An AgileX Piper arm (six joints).
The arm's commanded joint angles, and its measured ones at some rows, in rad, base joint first. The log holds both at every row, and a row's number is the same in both.
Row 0, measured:
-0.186, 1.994, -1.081, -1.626, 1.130, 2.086
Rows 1 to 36, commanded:
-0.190, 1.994, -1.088, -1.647, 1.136, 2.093
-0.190, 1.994, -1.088, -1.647, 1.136, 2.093
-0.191, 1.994, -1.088, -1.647, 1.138, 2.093
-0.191, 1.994, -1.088, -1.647, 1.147, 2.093
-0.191, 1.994, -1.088, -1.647, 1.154, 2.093
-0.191, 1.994, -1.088, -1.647, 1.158, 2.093
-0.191, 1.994, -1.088, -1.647, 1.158, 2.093
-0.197, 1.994, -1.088, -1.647, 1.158, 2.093
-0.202, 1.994, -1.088, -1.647, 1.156, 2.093
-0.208, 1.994, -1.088, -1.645, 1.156, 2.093
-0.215, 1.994, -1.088, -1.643, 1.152, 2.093
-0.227, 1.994, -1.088, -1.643, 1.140, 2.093
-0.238, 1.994, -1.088, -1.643, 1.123, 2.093
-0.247, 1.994, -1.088, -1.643, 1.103, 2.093
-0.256, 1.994, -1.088, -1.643, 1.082, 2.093
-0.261, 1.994, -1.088, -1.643, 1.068, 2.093
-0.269, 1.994, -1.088, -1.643, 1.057, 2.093
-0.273, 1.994, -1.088, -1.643, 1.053, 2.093
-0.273, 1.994, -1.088, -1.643, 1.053, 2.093
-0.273, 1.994, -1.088, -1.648, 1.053, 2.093
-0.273, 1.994, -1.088, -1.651, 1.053, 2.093
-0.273, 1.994, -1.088, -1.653, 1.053, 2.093
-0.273, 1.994, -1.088, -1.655, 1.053, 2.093
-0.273, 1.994, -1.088, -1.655, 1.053, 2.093
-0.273, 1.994, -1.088, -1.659, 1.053, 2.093
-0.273, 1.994, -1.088, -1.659, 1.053, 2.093
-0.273, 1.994, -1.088, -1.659, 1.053, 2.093
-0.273, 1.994, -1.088, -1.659, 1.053, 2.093
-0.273, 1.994, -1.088, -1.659, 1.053, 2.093
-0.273, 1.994, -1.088, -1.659, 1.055, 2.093
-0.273, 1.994, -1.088, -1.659, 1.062, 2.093
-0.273, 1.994, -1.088, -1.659, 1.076, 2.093
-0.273, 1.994, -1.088, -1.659, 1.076, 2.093
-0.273, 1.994, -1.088, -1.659, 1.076, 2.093
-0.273, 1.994, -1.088, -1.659, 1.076, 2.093
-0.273, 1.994, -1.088, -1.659, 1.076, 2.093
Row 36, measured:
-0.258, 1.994, -1.085, -1.655, 1.049, 2.086
